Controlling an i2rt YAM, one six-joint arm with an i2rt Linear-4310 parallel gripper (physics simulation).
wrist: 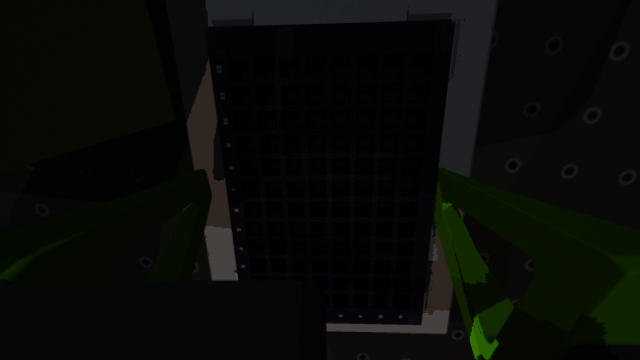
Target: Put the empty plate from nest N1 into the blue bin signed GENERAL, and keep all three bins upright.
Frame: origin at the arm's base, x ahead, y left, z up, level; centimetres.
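Seen in the pictures: gripper, between the fingertips: (320, 181).
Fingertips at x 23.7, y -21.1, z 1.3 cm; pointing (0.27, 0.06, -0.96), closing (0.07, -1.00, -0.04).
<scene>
A point is followed by its place in that frame.
A dark, nearly black plate (330, 200) @[x 23.2, y -21.6, z 2.2 cm] with a grid of square wells, numbers along its left edge and small marks along its near edge lies in a pale grey nest (220, 255) @[x 19.3, y -16.5, z 0.8 cm] in the wrist view. No nest label shows, so I cannot tell from this view whether it is N1. My gripper (320, 181) @[x 23.7, y -21.1, z 1.3 cm] is open, with one green finger at the plate's left side and the other close by its right side. I cannot tell whether the right finger touches the plate. The plate's near left corner is hidden by a dark block. The blue GENERAL bin does not show.
A large dark olive surface (80, 75) @[x 27.5, y -14.1, z 4.3 cm] fills the upper left, beside the nest. A dark tabletop (550, 210) with ringed holes surrounds the nest. The dark block (150, 320) @[x 24.5, y -19.0, z 10.1 cm] covers the lower left of the view. The picture is very dim.
</scene>
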